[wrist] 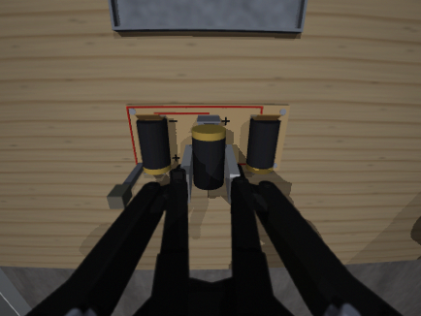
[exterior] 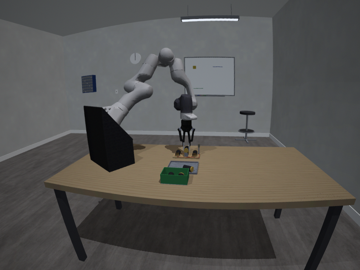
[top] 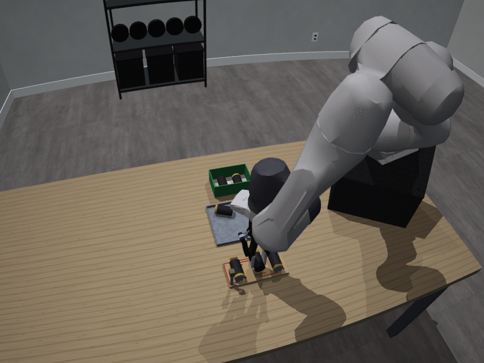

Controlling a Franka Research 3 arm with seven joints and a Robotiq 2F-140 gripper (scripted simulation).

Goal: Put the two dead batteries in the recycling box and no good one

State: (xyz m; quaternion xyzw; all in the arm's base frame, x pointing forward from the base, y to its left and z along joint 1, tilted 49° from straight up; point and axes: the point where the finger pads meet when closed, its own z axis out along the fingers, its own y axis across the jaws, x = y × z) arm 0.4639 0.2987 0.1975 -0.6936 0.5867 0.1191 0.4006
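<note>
Right now the wooden holder board is 70 mm below my hand. From my hand the other things lie so: grey tray: 60 mm ahead, 210 mm to the right, 80 mm below; then bulb: 80 mm ahead, 60 mm to the left; then thin post: 80 mm ahead, 60 mm to the left, 40 mm below.
</note>
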